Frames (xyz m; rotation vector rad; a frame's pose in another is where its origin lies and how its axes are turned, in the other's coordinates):
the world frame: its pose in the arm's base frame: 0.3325 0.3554 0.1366 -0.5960 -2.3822 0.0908
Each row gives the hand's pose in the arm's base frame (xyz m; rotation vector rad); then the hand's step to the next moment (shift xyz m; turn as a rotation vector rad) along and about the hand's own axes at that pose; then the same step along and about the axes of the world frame.
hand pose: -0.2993 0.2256 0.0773 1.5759 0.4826 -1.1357
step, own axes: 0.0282 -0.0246 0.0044 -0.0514 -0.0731 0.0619
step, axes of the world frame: -0.0177 0.0023 0.0332 0.0679 -0.0609 0.0591
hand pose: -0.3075 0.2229 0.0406 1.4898 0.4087 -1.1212
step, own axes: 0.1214 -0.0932 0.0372 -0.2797 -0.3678 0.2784
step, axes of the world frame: -0.0894 -0.0232 0.1276 0.3635 -0.2748 0.2887
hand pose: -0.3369 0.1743 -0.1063 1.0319 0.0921 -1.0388
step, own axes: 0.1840 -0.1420 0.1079 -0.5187 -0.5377 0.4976
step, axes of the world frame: -0.1408 -0.1847 0.1083 0.6610 -0.4567 0.4003
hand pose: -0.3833 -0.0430 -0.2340 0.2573 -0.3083 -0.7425
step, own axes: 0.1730 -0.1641 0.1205 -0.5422 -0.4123 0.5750
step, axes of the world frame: -0.0413 -0.2532 -0.0746 0.7463 -0.3815 0.3035
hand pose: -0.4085 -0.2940 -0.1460 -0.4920 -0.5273 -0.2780
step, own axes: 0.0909 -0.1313 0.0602 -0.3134 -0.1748 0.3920
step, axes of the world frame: 0.0442 -0.1127 -0.1203 0.4817 -0.1499 0.1672
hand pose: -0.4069 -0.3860 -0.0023 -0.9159 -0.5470 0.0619
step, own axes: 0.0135 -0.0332 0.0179 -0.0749 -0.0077 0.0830
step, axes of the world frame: 0.0240 -0.0129 -0.0294 0.0948 -0.0129 0.0583
